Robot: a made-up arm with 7 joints. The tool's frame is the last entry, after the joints. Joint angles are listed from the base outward.
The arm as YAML. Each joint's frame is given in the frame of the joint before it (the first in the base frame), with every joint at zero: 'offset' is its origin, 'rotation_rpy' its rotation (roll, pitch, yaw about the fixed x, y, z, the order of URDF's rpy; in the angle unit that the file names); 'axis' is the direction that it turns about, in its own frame. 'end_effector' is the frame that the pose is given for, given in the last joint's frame.
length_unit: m
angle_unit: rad
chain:
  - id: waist
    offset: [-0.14, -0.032, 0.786]
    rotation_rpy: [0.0, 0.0, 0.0]
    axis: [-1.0, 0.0, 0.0]
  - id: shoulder
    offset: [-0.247, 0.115, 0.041]
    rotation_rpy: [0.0, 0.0, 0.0]
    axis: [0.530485, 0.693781, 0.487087]
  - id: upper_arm
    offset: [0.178, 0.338, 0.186]
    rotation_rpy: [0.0, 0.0, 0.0]
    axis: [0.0, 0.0, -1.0]
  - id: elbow
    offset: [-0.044, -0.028, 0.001]
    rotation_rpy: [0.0, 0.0, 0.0]
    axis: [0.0, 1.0, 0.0]
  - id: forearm
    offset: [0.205, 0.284, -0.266]
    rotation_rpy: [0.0, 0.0, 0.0]
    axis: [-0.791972, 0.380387, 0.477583]
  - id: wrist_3
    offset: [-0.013, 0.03, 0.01]
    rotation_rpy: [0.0, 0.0, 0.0]
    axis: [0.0, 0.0, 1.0]
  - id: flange
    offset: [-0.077, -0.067, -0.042]
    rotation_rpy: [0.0, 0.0, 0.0]
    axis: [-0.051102, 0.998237, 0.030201]
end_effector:
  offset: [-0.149, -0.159, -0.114]
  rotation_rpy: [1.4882, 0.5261, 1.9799]
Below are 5 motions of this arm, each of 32 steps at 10 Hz.
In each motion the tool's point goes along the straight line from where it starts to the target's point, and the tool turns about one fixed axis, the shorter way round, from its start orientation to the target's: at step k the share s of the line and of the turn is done. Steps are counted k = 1, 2, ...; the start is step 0. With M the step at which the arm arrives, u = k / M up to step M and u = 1 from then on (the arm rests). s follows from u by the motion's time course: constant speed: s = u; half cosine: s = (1 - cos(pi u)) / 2; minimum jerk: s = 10 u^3 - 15 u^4 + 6 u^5.
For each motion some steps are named. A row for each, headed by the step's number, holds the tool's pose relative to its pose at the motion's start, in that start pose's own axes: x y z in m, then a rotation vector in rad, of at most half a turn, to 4 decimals.
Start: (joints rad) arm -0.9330 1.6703 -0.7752 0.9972 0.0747 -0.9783 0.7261
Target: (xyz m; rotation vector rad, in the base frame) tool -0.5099 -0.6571 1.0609 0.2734 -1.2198 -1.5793
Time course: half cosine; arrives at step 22
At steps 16, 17, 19, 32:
16: 0.2074 -0.0314 0.0500 -0.4980 0.0683 0.1561
17: 0.2201 -0.0334 0.0530 -0.5283 0.0724 0.1657
19: 0.2394 -0.0363 0.0577 -0.5747 0.0788 0.1802
32: 0.2507 -0.0380 0.0604 -0.6018 0.0825 0.1887

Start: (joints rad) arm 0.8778 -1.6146 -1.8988 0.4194 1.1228 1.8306 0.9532
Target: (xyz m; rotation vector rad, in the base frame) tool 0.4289 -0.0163 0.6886 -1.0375 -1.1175 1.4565
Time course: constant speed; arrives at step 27
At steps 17, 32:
17: 0.1066 -0.1852 0.0662 -0.5732 -0.3328 0.0243
32: 0.1693 -0.2942 0.1052 -0.9104 -0.5286 0.0386

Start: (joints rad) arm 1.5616 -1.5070 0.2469 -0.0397 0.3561 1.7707 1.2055
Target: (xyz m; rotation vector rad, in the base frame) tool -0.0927 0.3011 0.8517 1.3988 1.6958 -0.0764
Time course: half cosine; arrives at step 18
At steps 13, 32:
13: 0.2402 -0.1551 0.2431 -0.9436 0.8141 1.4176
32: 0.2925 -0.1888 0.2960 -1.1488 0.9911 1.7258

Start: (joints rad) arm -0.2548 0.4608 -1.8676 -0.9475 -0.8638 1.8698 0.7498
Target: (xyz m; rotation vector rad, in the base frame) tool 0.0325 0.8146 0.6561 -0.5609 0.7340 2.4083
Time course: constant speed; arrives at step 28
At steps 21, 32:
21: 0.4829 0.4922 -0.2781 1.2284 -0.4340 0.3332
32: 0.6438 0.6562 -0.3708 1.6378 -0.5786 0.4442

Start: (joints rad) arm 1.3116 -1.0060 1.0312 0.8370 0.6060 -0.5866 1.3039
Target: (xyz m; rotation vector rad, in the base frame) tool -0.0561 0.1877 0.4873 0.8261 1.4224 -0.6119
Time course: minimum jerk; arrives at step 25
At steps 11, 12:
11: -0.0861 0.0546 0.0135 -0.1189 0.0286 -0.3620
12: -0.1025 0.0650 0.0161 -0.1416 0.0340 -0.4309

